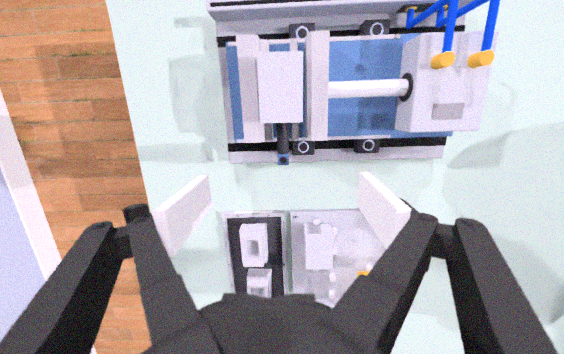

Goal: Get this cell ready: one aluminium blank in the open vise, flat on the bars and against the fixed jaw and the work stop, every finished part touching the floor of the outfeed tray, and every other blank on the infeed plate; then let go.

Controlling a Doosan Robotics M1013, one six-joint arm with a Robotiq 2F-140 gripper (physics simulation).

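Places are measured from the arm's base along level axes (x back, y right, z up), in millimetres.
Pixels of known places: gripper, fingertip midpoint: (283,189).
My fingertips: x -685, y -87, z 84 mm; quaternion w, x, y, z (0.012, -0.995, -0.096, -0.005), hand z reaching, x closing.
For each thing: its top centre in the pictures, then the offset to it from my fingertips. "spot": a spot on its surface instead.
- aluminium blank, top centre: (280,88) dx -17, dy +83, dz -32 mm
- vise, top centre: (353,82) dx +50, dy +102, dz -49 mm
- work stop, top centre: (282,138) dx -8, dy +37, dz -52 mm
- infeed plate, top centre: (342,262) dx +124, dy -162, dz -140 mm
- orange block, surface spot: (362,273) spot: dx +158, dy -169, dz -129 mm
An aluminium blank (280,87) lies in the vise (360,120), between the fixed jaw (247,90) at left and the moving jaw (318,85). It looks level and close to the fixed jaw; its underside is hidden. The work stop (283,145) is at its near end; I cannot tell if they touch. My gripper (283,189) is open and empty, above and on the near side of the vise. Two finished parts (254,231) (259,275) are in the outfeed tray (286,240); whether both touch its floor is unclear. Another blank (319,246) is on the infeed plate (298,262).
Blue hoses with yellow ends (442,60) (481,59) rise over the vise's right end. Part of an orange block (362,273) and several white pins show on the infeed plate, partly behind my right finger. The table edge and wooden floor (85,125) are at left.
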